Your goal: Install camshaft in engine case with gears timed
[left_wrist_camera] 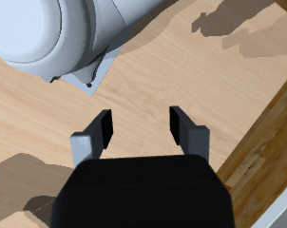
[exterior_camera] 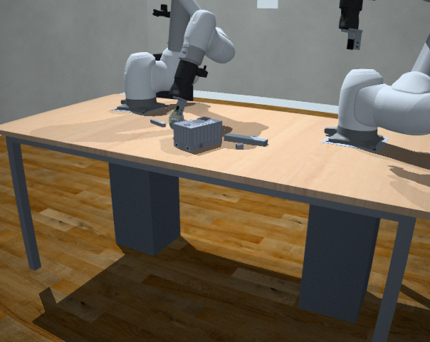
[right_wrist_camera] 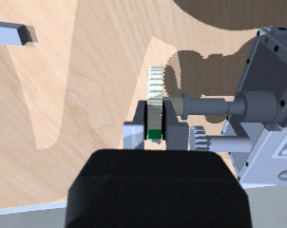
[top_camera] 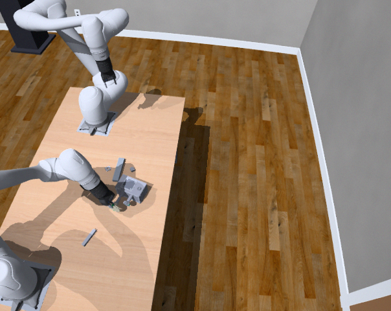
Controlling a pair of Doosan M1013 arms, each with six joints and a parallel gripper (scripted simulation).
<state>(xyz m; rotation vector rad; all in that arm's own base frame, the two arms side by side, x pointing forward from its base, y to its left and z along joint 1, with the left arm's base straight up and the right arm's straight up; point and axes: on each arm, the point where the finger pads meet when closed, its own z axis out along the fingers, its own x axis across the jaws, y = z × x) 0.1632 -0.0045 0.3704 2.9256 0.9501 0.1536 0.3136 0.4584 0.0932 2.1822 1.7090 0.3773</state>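
Observation:
Right now the small crank gear is 7 cm ahead of my right hand, 3 cm to the left of it and 3 cm below it. Round my right hand: small block (3 cm ahead, 28 cm to the left, 9 cm below); long grey bar (5 cm behind, 26 cm to the left, 8 cm below); small holed plate (12 cm behind, 26 cm to the left, 9 cm below).

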